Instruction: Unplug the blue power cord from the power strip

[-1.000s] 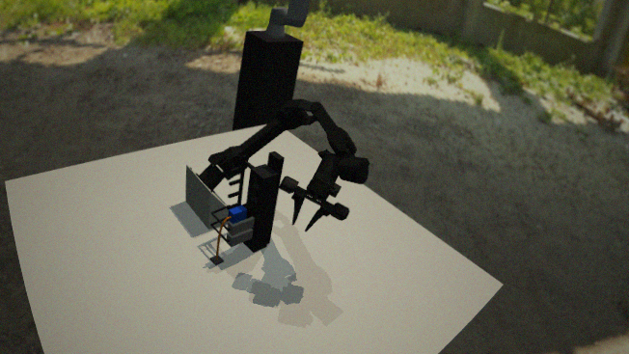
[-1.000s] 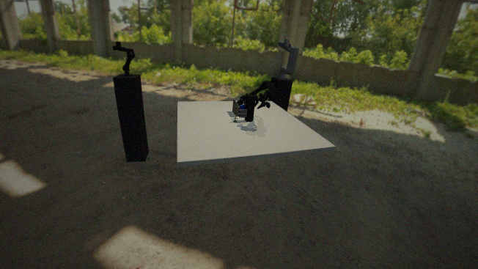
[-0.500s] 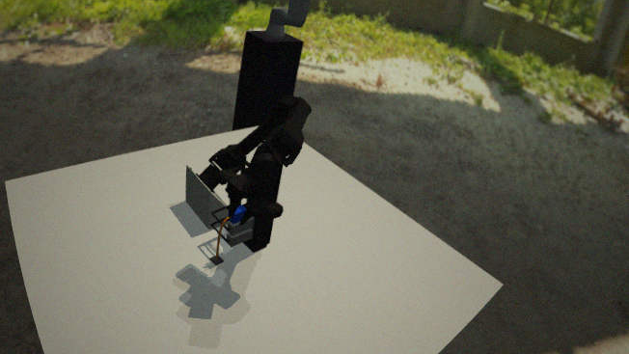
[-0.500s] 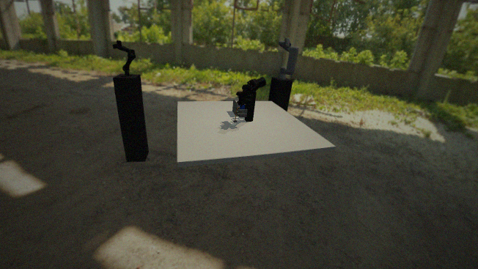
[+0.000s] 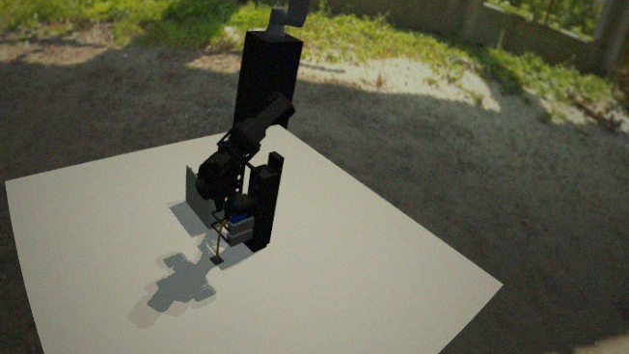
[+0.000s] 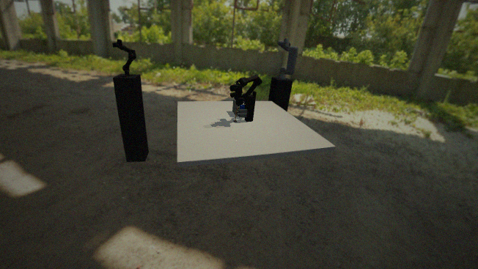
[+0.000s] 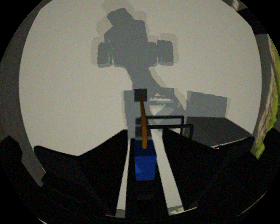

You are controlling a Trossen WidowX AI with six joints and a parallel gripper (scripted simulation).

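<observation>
The blue plug is 7 cm to the left of my gripper tip, 1 cm below it and 1 cm behind it. From my gripper tip the other things lie so: dark foot 16 cm below, 1 cm to the right.
</observation>
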